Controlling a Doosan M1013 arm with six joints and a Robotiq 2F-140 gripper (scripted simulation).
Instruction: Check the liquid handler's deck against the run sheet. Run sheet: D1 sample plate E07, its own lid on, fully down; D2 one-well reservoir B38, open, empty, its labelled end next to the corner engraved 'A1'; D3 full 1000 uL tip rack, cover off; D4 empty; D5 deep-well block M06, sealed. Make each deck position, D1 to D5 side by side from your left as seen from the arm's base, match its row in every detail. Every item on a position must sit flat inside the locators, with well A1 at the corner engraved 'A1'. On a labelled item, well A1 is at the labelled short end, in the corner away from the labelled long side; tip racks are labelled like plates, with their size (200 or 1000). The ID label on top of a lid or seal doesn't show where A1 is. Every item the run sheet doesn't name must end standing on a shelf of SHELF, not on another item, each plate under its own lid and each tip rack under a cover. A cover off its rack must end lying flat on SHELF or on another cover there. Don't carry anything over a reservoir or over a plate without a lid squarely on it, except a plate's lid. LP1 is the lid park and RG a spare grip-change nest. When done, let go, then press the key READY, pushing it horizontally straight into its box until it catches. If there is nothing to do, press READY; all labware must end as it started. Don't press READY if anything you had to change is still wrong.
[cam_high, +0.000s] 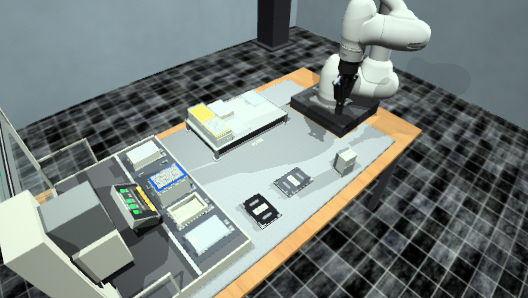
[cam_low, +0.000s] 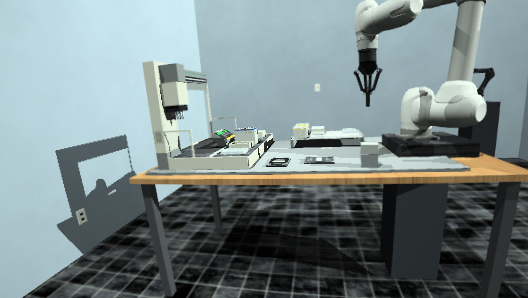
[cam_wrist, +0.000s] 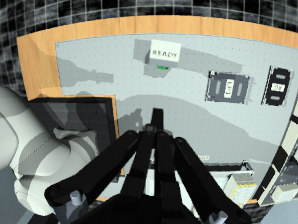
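Right now the grey key box is 10 mm ahead of my hand, 80 mm to the left of it and 230 mm below it. From my hand the other things lie so: clear cover (340 mm ahead, 400 mm to the right, 170 mm below); then yellow-rimmed tip rack (340 mm ahead, 390 mm to the right, 190 mm below); then shelf (170 mm ahead, 460 mm to the right, 230 mm below).
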